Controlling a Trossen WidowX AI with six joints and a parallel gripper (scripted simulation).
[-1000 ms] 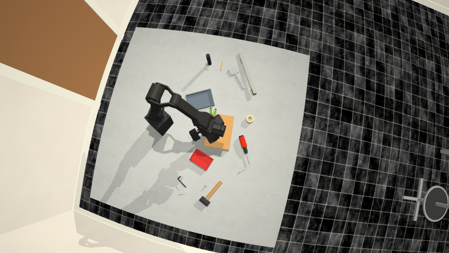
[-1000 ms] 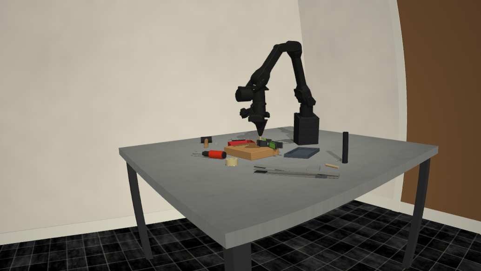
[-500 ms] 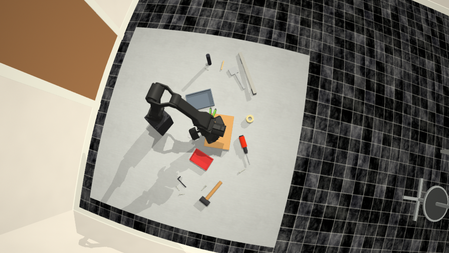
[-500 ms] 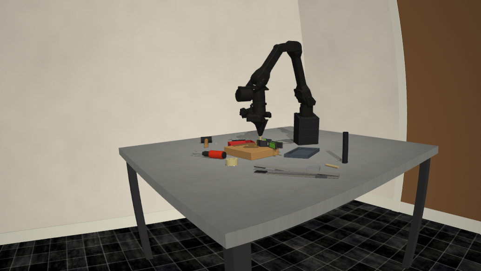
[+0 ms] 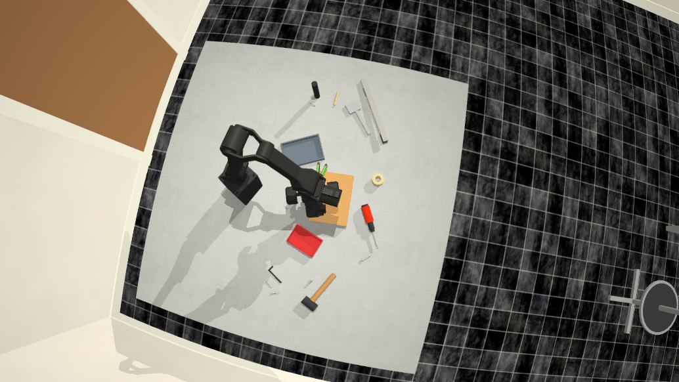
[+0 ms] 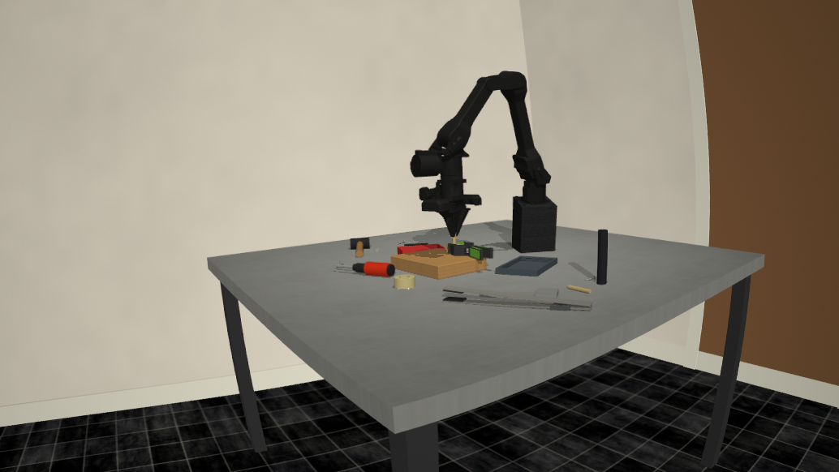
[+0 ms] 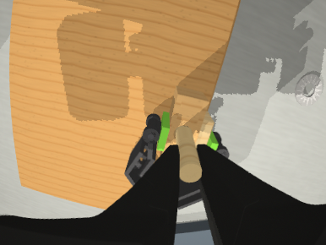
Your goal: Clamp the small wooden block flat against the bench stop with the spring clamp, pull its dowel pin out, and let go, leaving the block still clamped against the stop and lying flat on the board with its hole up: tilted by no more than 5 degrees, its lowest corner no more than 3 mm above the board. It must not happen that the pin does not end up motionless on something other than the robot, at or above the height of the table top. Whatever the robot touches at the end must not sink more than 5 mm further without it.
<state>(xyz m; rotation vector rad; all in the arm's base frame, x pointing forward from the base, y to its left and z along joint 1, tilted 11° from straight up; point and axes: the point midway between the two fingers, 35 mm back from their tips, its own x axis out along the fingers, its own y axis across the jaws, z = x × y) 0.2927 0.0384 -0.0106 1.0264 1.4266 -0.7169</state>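
My hand is 40 mm above the dowel pin. Also, from my hand: small wooden block: 70 mm below; then wooden board: 100 mm below, 60 mm ahead, 20 mm to the left; then wooden stop: 70 mm below, 10 mm behind.
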